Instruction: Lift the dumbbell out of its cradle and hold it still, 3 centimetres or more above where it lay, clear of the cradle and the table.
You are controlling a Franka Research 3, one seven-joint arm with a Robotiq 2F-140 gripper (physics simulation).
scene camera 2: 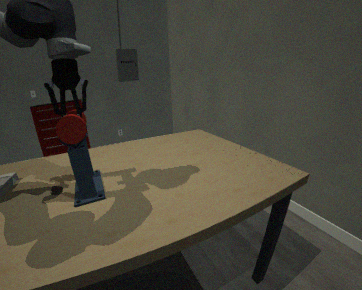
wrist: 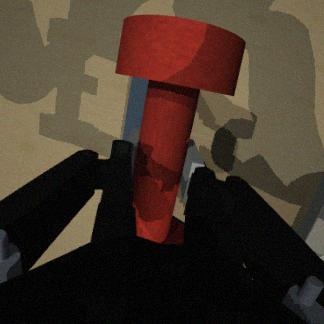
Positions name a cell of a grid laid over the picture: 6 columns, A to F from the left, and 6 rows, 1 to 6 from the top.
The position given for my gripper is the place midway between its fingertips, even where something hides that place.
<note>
I see my gripper (wrist: C3), a red dumbbell (scene camera 2: B3) and a blue cradle (scene camera 2: B4).
The red dumbbell shows as well in the wrist view (wrist: D2). The blue cradle is seen too in the wrist view (wrist: C2).
</note>
